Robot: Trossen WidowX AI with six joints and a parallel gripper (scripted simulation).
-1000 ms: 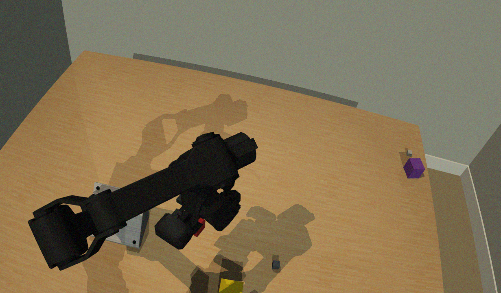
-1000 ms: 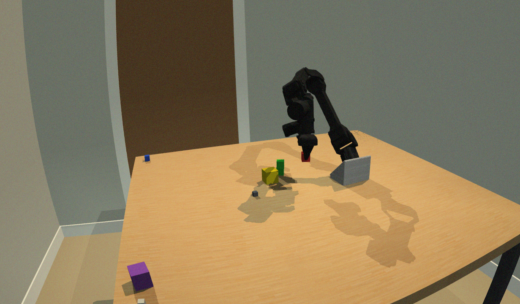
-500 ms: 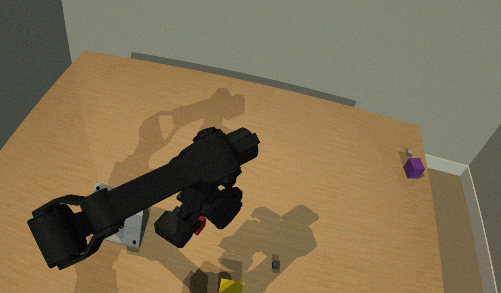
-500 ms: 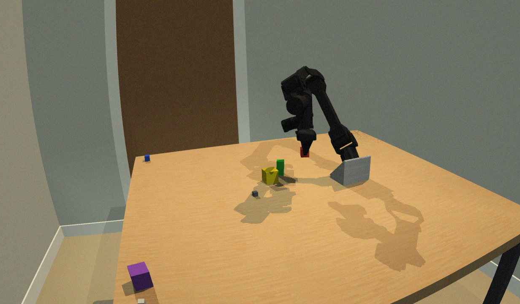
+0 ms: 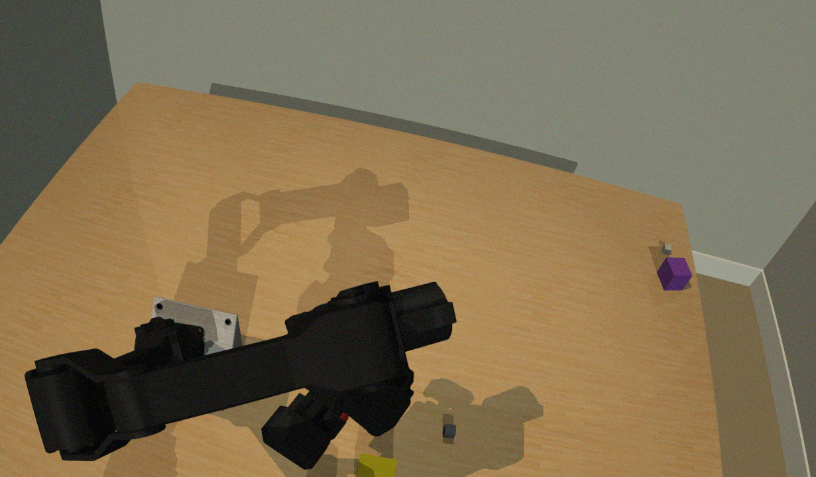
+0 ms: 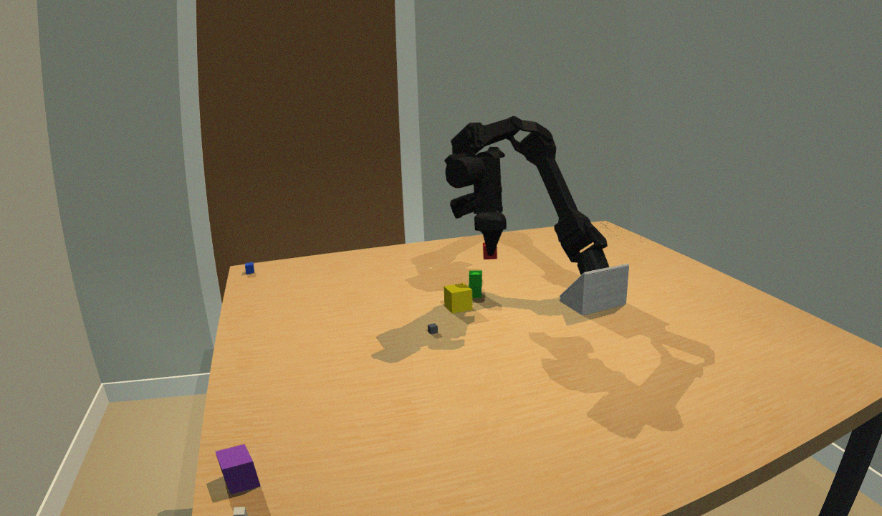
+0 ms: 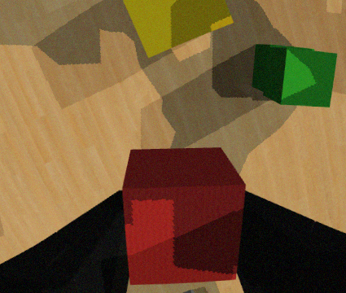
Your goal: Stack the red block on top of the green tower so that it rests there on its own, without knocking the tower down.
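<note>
My gripper tip is 60 mm short of the yellow cube, 30 mm to the left of it and 100 mm above it. From my gripper tip the other things lie so: purple cube: 600 mm ahead, 400 mm to the left, 100 mm below; then red block: 10 mm above; then small dark block: 160 mm ahead, 60 mm to the left, 120 mm below.
</note>
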